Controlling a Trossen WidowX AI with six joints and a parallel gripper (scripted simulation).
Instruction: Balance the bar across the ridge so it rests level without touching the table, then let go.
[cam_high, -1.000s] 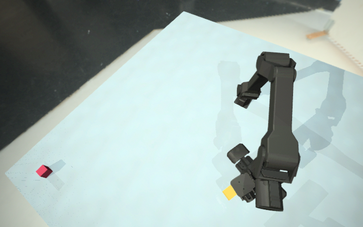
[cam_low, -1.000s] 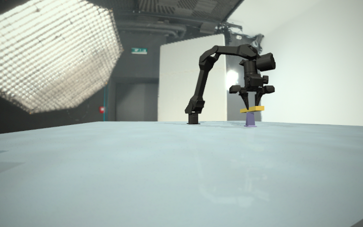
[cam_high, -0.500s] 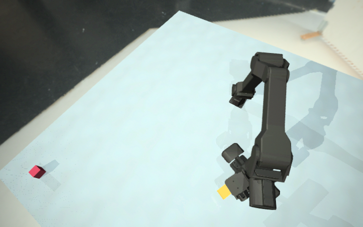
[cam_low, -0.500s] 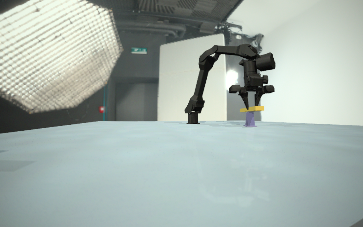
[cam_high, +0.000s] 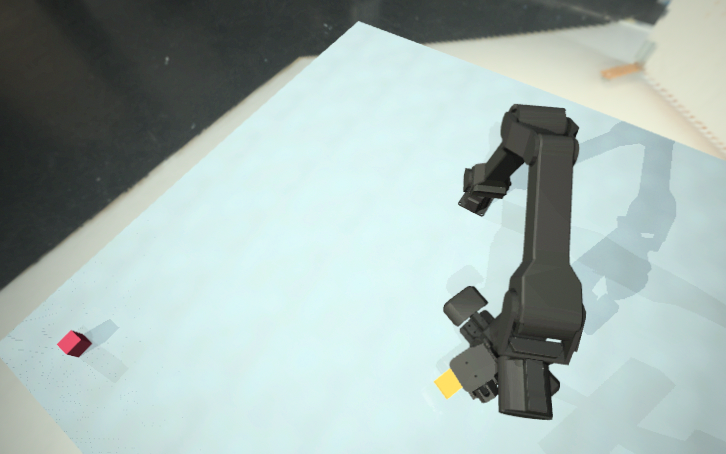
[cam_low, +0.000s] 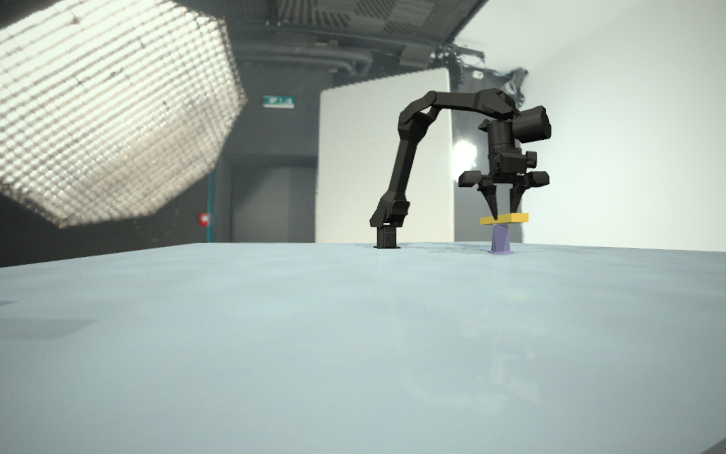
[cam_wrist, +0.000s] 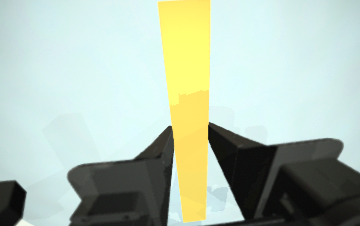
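Right now my gripper tip is 3 cm past the yellow bar and 1 cm to the right of it. Also, from my gripper tip: red cube 41 cm ahead, 66 cm to the right, 6 cm below.
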